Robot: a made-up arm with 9 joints. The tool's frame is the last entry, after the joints. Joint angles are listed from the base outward.
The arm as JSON. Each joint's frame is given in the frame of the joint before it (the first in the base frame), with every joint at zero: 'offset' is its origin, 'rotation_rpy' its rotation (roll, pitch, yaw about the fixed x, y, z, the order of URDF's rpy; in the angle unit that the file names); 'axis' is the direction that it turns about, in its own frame. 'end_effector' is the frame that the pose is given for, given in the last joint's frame.
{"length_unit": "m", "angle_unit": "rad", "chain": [
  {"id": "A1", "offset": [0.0, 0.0, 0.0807], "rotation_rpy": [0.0, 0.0, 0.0], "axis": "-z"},
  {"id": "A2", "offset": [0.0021, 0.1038, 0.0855], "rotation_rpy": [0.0, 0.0, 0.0], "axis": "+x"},
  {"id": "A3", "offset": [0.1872, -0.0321, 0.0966], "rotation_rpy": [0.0, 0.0, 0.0], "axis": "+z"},
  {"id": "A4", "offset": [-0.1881, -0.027, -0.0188], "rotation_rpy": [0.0, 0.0, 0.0], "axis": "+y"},
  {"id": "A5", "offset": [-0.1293, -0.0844, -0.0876], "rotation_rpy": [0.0, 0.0, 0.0], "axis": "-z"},
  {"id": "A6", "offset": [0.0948, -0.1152, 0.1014], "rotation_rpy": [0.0, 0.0, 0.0], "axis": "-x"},
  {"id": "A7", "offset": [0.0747, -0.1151, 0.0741], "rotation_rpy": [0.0, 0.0, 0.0], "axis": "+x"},
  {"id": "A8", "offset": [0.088, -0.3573, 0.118], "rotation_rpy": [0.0, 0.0, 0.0], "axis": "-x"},
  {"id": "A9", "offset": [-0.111, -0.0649, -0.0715], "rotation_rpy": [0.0, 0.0, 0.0], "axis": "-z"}
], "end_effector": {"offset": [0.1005, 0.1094, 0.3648], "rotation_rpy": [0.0, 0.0, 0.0]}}
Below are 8 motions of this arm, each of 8 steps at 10 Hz.
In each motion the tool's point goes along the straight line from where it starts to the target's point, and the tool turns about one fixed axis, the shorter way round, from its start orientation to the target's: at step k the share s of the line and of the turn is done. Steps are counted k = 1, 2, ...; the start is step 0. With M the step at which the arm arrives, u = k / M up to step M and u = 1 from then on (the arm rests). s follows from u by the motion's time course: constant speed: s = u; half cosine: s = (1 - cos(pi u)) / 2; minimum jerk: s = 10 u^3 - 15 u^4 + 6 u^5.
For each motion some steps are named. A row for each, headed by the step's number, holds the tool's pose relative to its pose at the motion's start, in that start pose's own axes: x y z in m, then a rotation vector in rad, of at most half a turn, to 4 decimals.
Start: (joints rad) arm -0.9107 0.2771 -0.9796 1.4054 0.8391 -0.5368 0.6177 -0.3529 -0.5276
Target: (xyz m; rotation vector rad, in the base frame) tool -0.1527 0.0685 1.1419 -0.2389 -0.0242 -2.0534
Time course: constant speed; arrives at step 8
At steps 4, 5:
4: -0.3072 0.2308 -0.1573 -0.0406 -0.5264 -0.4654
5: -0.3840 0.2885 -0.1966 -0.0507 -0.6580 -0.5817

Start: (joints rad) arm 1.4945 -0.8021 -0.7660 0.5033 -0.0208 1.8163 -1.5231 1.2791 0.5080
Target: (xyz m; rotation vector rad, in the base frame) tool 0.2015 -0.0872 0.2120 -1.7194 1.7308 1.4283
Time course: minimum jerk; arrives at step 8
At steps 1, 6, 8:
1: -0.0027 0.0017 -0.0014 0.0140 0.0070 -0.0100
6: -0.1486 0.0949 -0.0779 0.7817 0.3892 -0.5589
8: -0.1658 0.1059 -0.0869 0.8720 0.4342 -0.6234

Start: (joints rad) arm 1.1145 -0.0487 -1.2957 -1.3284 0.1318 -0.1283 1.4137 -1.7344 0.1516
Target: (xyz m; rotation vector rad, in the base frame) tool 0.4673 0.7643 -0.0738 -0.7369 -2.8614 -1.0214
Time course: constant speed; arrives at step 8
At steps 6, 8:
6: -0.3722 -0.1547 -0.8578 -1.1193 -1.0477 0.4907
8: -0.4963 -0.2063 -1.1438 -1.4924 -1.3969 0.6542

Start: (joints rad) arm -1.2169 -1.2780 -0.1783 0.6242 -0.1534 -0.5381 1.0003 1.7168 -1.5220
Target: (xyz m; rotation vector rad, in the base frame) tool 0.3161 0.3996 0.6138 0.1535 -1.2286 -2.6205
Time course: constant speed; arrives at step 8
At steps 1, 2, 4, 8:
1: -0.0153 -0.0765 0.0245 -0.0260 -0.0774 0.1579
2: -0.0307 -0.1531 0.0491 -0.0520 -0.1548 0.3158
4: -0.0614 -0.3062 0.0982 -0.1040 -0.3095 0.6315
8: -0.1228 -0.6124 0.1964 -0.2080 -0.6190 1.2630

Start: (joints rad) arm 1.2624 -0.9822 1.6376 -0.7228 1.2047 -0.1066 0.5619 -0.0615 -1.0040
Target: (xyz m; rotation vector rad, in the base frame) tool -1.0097 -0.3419 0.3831 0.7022 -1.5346 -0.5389
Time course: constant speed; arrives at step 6
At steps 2, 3, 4, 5, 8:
2: -0.2376 0.1469 -0.1240 0.0701 -0.4399 -0.1225
3: -0.3564 0.2203 -0.1860 0.1052 -0.6598 -0.1838
4: -0.4752 0.2937 -0.2480 0.1403 -0.8797 -0.2451
5: -0.5940 0.3671 -0.3100 0.1753 -1.0997 -0.3063
8: -0.7128 0.4406 -0.3720 0.2104 -1.3196 -0.3676

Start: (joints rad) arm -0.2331 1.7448 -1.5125 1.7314 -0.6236 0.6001 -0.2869 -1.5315 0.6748
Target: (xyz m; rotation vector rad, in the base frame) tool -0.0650 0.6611 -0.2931 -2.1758 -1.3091 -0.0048
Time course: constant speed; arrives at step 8
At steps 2, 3, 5, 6, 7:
2: -0.0001 0.0588 -0.0110 -0.0830 -0.0053 0.1972
3: -0.0002 0.0882 -0.0166 -0.1244 -0.0079 0.2959
5: -0.0003 0.1470 -0.0276 -0.2074 -0.0132 0.4931
6: -0.0003 0.1764 -0.0331 -0.2489 -0.0158 0.5917
7: -0.0004 0.2058 -0.0387 -0.2904 -0.0185 0.6904

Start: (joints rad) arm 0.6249 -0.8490 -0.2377 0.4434 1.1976 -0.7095 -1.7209 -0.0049 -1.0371
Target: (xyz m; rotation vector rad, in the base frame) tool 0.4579 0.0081 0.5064 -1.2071 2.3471 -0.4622
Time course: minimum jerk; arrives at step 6
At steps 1, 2, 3, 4, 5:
1: 0.0073 0.0049 0.0114 -0.0373 0.0051 -0.0016
2: 0.0432 0.0291 0.0673 -0.2208 0.0303 -0.0093
3: 0.1029 0.0693 0.1604 -0.5260 0.0721 -0.0223
4: 0.1626 0.1095 0.2534 -0.8312 0.1139 -0.0352
5: 0.1985 0.1337 0.3093 -1.0146 0.1390 -0.0430

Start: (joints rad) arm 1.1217 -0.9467 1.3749 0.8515 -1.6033 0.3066 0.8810 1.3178 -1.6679
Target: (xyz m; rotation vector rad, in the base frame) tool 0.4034 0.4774 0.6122 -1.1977 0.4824 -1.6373
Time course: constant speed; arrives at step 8
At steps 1, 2, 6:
1: 0.0331 -0.0681 0.0670 -0.0195 -0.0014 0.1253
2: 0.0661 -0.1362 0.1341 -0.0390 -0.0027 0.2507
6: 0.1983 -0.4085 0.4023 -0.1171 -0.0082 0.7520

